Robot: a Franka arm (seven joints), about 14 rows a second.
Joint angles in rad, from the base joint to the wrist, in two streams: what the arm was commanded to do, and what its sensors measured. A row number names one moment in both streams.
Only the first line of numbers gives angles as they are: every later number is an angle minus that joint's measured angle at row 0.
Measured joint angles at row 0:
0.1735, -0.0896, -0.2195, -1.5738, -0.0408, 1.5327, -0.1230
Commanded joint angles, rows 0 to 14:
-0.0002, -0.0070, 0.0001, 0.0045, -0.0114, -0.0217, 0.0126
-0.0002, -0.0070, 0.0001, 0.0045, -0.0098, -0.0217, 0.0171
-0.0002, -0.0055, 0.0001, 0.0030, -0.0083, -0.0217, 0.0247
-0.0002, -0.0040, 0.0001, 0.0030, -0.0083, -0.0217, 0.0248
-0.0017, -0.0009, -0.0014, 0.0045, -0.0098, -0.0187, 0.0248
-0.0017, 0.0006, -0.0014, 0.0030, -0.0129, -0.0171, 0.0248
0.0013, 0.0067, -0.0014, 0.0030, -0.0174, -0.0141, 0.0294
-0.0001, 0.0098, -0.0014, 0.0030, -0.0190, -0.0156, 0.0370
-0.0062, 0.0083, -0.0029, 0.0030, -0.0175, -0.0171, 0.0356
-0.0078, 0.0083, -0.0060, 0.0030, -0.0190, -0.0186, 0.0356
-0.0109, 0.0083, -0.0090, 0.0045, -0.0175, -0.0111, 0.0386
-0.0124, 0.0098, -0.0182, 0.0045, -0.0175, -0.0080, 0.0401
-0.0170, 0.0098, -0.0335, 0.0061, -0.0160, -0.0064, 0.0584
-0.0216, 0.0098, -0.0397, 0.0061, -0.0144, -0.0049, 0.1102
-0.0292, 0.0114, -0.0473, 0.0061, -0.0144, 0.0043, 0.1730
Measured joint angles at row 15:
-0.0163, 0.0102, -0.0390, -0.0007, -0.0015, -0.0050, 0.0842
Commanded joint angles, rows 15 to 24:
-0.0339, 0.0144, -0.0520, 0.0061, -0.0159, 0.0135, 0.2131
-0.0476, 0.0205, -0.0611, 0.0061, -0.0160, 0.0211, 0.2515
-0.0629, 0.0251, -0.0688, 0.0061, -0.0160, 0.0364, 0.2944
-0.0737, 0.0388, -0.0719, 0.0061, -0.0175, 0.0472, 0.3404
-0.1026, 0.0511, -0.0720, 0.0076, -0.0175, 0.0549, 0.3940
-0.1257, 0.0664, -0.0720, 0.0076, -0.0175, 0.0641, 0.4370
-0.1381, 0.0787, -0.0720, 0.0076, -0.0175, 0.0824, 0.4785
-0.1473, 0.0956, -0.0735, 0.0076, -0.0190, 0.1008, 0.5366
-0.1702, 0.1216, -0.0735, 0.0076, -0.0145, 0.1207, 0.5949
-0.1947, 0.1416, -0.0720, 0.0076, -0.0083, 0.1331, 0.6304
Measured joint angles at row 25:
-0.1574, 0.0988, -0.0803, -0.0017, -0.0029, 0.1042, 0.5390
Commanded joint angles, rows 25 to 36:
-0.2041, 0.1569, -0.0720, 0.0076, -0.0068, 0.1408, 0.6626
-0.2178, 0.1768, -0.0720, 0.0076, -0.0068, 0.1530, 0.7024
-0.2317, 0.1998, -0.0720, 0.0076, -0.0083, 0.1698, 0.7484
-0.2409, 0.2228, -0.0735, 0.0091, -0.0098, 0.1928, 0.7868
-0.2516, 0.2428, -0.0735, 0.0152, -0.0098, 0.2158, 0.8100
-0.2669, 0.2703, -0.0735, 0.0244, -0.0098, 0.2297, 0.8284
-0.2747, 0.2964, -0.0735, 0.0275, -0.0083, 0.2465, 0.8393
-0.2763, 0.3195, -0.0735, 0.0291, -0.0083, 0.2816, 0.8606
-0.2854, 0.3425, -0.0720, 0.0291, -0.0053, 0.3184, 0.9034
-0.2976, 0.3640, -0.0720, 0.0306, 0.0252, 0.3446, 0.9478
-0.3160, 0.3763, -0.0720, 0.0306, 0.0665, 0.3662, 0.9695
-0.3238, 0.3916, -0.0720, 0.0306, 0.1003, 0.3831, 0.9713
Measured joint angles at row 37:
-0.2913, 0.3538, -0.0805, 0.0005, 0.0413, 0.3562, 0.9365
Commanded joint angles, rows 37 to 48:
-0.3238, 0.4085, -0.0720, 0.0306, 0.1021, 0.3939, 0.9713
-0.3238, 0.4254, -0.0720, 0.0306, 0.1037, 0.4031, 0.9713
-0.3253, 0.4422, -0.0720, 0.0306, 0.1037, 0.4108, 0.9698
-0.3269, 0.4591, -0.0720, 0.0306, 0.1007, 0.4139, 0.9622
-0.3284, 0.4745, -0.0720, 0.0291, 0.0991, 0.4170, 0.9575
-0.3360, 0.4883, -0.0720, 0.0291, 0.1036, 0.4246, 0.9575
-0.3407, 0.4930, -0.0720, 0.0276, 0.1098, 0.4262, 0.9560
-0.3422, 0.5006, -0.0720, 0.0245, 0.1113, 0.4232, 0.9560
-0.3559, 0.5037, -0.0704, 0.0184, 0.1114, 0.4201, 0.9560
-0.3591, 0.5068, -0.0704, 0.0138, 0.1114, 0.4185, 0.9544
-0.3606, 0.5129, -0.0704, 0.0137, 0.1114, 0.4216, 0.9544
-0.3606, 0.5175, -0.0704, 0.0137, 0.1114, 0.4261, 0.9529
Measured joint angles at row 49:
-0.3478, 0.5040, -0.0802, 0.0017, 0.0931, 0.4195, 0.9516
